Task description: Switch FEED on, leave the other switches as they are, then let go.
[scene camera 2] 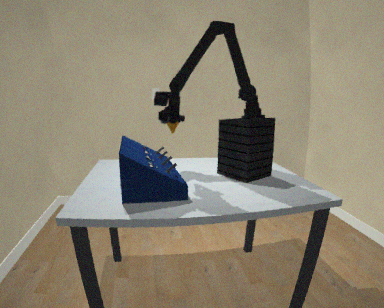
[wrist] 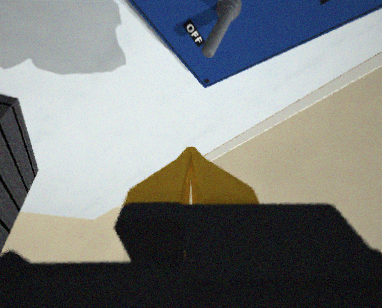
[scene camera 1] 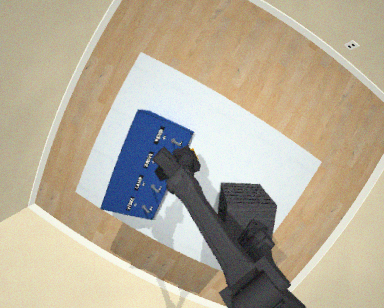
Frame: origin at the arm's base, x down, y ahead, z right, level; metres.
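Where they show: gripper, fingertip midpoint: [scene camera 2: 172,133] [wrist: 190,153] [scene camera 1: 191,149]; arm's base at its link origin: [scene camera 2: 253,118] [scene camera 1: 252,234].
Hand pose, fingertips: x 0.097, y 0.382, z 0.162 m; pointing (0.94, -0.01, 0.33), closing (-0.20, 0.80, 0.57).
Things, the pixels of their top centre, and the offset from my fingertips. "*": a spot on its surface instead. Level surfaces: height alone.
- FEED label at its top centre: [scene camera 1: 158,135] dx +0.065, dy +0.150, dz -0.030 m
- FEED lever at its top centre: [wrist: 225,38] [scene camera 1: 176,143] dx +0.066, dy +0.068, dz -0.023 m
- OFF label at a spot on its surface: [wrist: 193,34] * dx +0.121, dy +0.050, dz -0.022 m
- LAMP lever at its top centre: [scene camera 1: 154,190] dx +0.066, dy +0.049, dz -0.262 m
- VALVE lever at its top centre: [scene camera 1: 145,211] dx +0.066, dy +0.039, dz -0.382 m
- white table at its surface level: dx +0.197 m
A blue sloped switch panel [scene camera 1: 119,172] [scene camera 2: 150,184] [wrist: 285,25] stands on the table. In scene camera 1, the FEED label [scene camera 1: 159,135] is at the panel's upper end, and the FEED lever [scene camera 1: 176,142] leans toward its OFF side. In the wrist view, the lever [wrist: 220,31] nearest the panel corner stands beside an OFF label [wrist: 193,34]. The LAMP lever [scene camera 1: 156,188] and VALVE lever [scene camera 1: 146,209] also lean toward their lower edge; the DRIVE lever is hidden by the arm. My gripper [scene camera 1: 193,151] [scene camera 2: 172,131] [wrist: 190,153] is shut and empty, above the panel's lever side, touching nothing.
The black ribbed pedestal [scene camera 1: 250,200] [scene camera 2: 245,150] [wrist: 12,165] carries the arm and stands beside the panel on the white table [scene camera 1: 270,155] [scene camera 2: 100,207] [wrist: 100,125]. A wall outlet [scene camera 1: 352,45] shows in scene camera 1.
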